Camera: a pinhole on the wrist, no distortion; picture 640 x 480 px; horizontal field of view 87.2 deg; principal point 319.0 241.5 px. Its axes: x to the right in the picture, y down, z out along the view. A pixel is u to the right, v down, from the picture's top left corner.
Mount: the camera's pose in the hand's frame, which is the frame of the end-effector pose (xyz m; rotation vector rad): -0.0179 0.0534 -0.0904 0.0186 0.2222 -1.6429
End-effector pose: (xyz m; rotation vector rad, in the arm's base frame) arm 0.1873 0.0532 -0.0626 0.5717 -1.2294 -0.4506
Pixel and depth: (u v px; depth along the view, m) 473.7 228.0 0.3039
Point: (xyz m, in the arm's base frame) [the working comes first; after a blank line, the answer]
In the camera's frame: 0.1399 -0.0122 0.3039

0.0024 -0.0762 -0.1060
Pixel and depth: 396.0 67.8 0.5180
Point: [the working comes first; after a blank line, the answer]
In the camera's frame: 0.1187 -0.2678 0.5180

-0.2974 0.0240 -0.2141
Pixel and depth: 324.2 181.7 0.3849
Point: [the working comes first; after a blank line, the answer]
In the camera's frame: 0.0060 -0.0685 0.3849

-0.1072 0.0230 -0.0298
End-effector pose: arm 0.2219 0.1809 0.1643 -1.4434 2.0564 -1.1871
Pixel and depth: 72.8 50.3 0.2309
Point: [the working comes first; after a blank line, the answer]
In the camera's frame: -0.1692 -0.1314 0.2309

0.2742 0.2230 -0.1105
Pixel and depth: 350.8 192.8 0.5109
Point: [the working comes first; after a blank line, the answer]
In the camera's frame: 0.0483 -0.0740 0.5109

0.5623 0.0255 -0.0270
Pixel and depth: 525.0 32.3 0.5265
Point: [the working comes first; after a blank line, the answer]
In the camera's frame: 0.3228 -0.3278 0.5265

0.8327 0.2340 0.1258
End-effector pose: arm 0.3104 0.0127 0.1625 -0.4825 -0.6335 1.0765
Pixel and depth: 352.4 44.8 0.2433
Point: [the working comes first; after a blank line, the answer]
In the camera's frame: 0.0242 -0.1424 0.2433

0.1544 -0.0973 0.2495
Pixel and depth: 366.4 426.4 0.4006
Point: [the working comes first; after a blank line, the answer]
In the camera's frame: 0.0565 0.2204 0.4006

0.2616 0.2188 0.4641
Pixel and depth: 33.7 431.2 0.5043
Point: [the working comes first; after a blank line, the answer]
In the camera's frame: -0.4282 0.2847 0.5043

-0.1090 0.5201 0.3170
